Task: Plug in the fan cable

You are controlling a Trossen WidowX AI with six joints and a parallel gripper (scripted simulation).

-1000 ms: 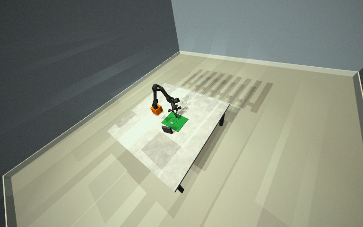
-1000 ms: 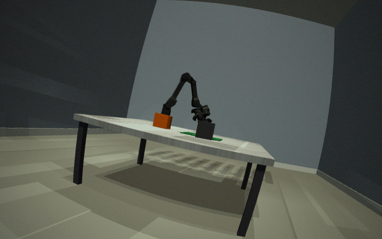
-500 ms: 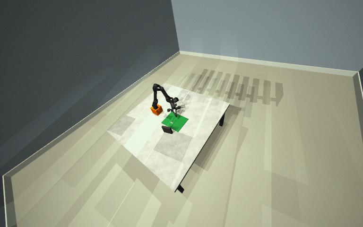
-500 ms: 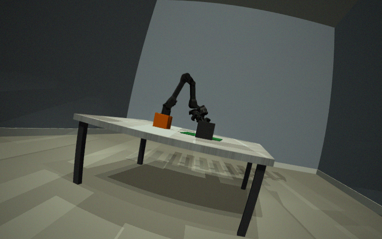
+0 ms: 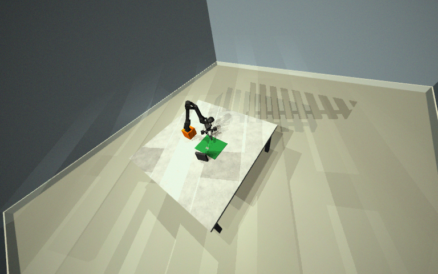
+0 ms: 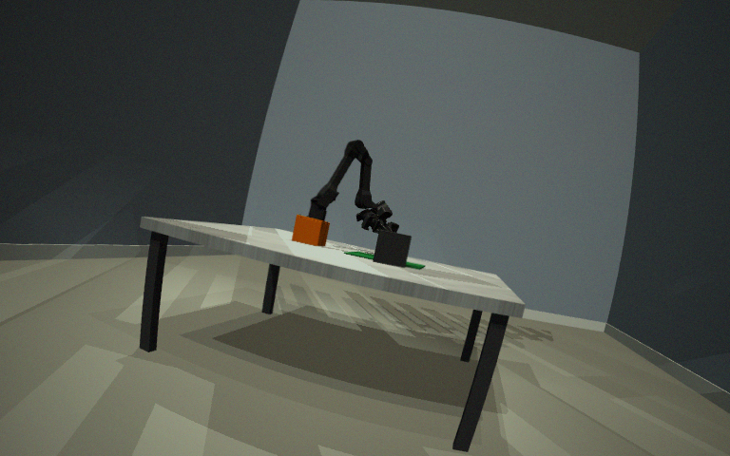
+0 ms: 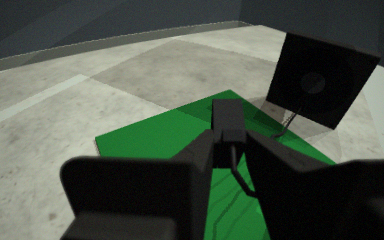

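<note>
The board lies 2 cm ahead of my gripper tip, 5 cm to the right of it and 12 cm below it. From my gripper tip the other things lie so: black fan 8 cm ahead, 21 cm to the right, 5 cm below; then white four-pin fan header 1 cm ahead, 9 cm to the right, 11 cm below; then black plug 1 cm ahead, 1 cm to the right, 1 cm below.
</note>
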